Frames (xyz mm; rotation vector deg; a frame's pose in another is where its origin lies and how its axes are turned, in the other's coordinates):
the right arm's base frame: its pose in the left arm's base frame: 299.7 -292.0 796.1 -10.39 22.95 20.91
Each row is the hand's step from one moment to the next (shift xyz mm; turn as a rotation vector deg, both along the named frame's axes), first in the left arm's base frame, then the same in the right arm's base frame.
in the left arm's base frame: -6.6 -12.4 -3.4 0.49 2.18 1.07
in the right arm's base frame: -8.1 -8.5 -8.4 0.66 1.71 1.67
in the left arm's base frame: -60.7 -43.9 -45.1 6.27 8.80 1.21
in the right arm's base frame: -47.1 -12.7 -72.6 7.61 5.58 5.41
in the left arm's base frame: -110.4 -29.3 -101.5 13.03 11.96 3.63
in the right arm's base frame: -62.0 25.3 -137.4 13.38 5.67 10.71
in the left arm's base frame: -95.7 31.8 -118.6 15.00 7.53 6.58
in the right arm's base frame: -23.4 77.6 -132.9 12.49 0.55 12.99
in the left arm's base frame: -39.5 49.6 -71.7 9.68 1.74 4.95
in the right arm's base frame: 11.0 67.8 -66.6 6.80 -2.58 8.26
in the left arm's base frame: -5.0 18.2 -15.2 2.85 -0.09 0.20
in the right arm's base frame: 7.6 20.2 -11.1 2.33 -1.19 1.15
